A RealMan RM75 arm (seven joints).
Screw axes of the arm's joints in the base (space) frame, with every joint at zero. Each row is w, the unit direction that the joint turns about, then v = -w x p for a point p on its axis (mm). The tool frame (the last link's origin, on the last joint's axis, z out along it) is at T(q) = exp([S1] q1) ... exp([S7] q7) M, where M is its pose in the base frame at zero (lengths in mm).
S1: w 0 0 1 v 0 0 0
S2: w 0 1 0 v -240.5 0 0
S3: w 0 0 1 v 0 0 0
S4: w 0 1 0 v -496.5 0 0
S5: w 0 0 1 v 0 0 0
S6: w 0 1 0 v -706.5 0 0
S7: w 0 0 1 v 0 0 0
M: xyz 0 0 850.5 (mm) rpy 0 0 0 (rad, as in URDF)
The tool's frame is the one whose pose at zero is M.
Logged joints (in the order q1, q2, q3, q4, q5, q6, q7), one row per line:
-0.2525 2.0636 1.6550 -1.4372 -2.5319 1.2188 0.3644
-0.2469 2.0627 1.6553 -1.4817 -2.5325 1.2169 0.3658
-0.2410 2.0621 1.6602 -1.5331 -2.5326 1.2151 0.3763
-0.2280 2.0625 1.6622 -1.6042 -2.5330 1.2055 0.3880
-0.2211 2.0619 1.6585 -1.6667 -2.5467 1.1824 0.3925
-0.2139 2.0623 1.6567 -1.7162 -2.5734 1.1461 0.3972
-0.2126 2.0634 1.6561 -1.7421 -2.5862 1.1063 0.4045
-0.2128 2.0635 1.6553 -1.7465 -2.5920 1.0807 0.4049
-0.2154 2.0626 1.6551 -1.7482 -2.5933 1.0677 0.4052
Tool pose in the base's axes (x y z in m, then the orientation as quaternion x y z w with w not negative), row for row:
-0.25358 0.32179 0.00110 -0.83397 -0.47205 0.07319 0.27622
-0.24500 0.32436 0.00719 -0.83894 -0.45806 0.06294 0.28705
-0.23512 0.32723 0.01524 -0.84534 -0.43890 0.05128 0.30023
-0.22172 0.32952 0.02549 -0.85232 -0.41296 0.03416 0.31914
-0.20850 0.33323 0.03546 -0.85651 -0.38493 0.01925 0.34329
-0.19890 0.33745 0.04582 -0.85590 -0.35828 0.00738 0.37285
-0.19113 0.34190 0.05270 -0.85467 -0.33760 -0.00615 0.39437
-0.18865 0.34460 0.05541 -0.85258 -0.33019 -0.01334 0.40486
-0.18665 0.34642 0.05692 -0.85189 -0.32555 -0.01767 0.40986
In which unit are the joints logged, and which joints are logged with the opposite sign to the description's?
The joints are logged in radians. Opposite sign: q2, q3, q5, q6.
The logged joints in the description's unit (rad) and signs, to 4 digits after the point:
-0.2525 -2.0636 -1.6550 -1.4372 2.5319 -1.2188 0.3644
-0.2469 -2.0627 -1.6553 -1.4817 2.5325 -1.2169 0.3658
-0.2410 -2.0621 -1.6602 -1.5331 2.5326 -1.2151 0.3763
-0.2280 -2.0625 -1.6622 -1.6042 2.5330 -1.2055 0.3880
-0.2211 -2.0619 -1.6585 -1.6667 2.5467 -1.1824 0.3925
-0.2139 -2.0623 -1.6567 -1.7162 2.5734 -1.1461 0.3972
-0.2126 -2.0634 -1.6561 -1.7421 2.5862 -1.1063 0.4045
-0.2128 -2.0635 -1.6553 -1.7465 2.5920 -1.0807 0.4049
-0.2154 -2.0626 -1.6551 -1.7482 2.5933 -1.0677 0.4052

